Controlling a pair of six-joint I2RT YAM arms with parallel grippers.
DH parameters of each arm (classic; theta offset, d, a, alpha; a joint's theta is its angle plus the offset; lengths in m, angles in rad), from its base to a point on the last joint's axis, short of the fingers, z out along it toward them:
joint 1: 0 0.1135 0.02 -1.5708
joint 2: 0 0 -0.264 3.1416
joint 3: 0.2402 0 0.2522 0
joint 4: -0.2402 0 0.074 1.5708
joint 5: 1.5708 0 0 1.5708
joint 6: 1.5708 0.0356 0 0
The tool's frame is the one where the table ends.
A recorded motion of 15 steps. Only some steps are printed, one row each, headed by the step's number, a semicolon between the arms.
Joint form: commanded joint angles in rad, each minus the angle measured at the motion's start. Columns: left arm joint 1, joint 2, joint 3, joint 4, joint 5, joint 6; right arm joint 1, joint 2, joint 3, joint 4, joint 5, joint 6.
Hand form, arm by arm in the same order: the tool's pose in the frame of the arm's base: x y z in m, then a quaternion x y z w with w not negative. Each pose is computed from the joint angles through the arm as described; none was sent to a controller.
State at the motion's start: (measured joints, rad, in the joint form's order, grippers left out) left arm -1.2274 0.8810 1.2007 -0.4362 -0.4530 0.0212; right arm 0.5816 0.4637 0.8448 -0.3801 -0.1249 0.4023
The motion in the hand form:
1: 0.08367 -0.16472 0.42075 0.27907 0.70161 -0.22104 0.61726; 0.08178 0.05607 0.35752 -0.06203 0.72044 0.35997 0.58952
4: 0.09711 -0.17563 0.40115 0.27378 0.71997 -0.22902 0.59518; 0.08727 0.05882 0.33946 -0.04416 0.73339 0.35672 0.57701
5: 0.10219 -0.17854 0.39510 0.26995 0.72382 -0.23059 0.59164; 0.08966 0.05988 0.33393 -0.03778 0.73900 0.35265 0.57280
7: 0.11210 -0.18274 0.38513 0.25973 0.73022 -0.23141 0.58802; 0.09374 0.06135 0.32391 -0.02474 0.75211 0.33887 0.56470
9: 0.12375 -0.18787 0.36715 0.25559 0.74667 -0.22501 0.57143; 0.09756 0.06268 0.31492 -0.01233 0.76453 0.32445 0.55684
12: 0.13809 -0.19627 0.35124 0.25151 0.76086 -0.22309 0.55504; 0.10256 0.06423 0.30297 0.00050 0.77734 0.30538 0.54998
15: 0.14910 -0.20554 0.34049 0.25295 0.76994 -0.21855 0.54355; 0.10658 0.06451 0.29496 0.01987 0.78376 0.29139 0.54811
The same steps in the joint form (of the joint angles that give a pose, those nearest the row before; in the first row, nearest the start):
1: 0.0411 0.0196 -0.0582 0.0372 -0.0059 -0.0566; 0.0009 -0.0366 -0.0709 -0.0125 0.0734 0.0576
4: 0.0932 0.0522 -0.1124 0.0773 0.0570 -0.1047; 0.0009 -0.0470 -0.1367 0.0090 0.0936 0.0888
5: 0.1124 0.0625 -0.1318 0.1009 0.0743 -0.1145; 0.0003 -0.0449 -0.1545 0.0134 0.1040 0.0965
7: 0.1493 0.0822 -0.1636 0.1459 0.0993 -0.1304; 0.0007 -0.0386 -0.1817 0.0091 0.1338 0.1065
9: 0.1888 0.1118 -0.2061 0.1722 0.1299 -0.1515; 0.0013 -0.0295 -0.2042 0.0034 0.1636 0.1158
12: 0.2280 0.1648 -0.2304 0.2109 0.1676 -0.1712; -0.0006 -0.0182 -0.2378 0.0080 0.1980 0.1208
15: 0.2473 0.2201 -0.2334 0.2390 0.1871 -0.1761; -0.0062 -0.0092 -0.2622 0.0192 0.2340 0.1375

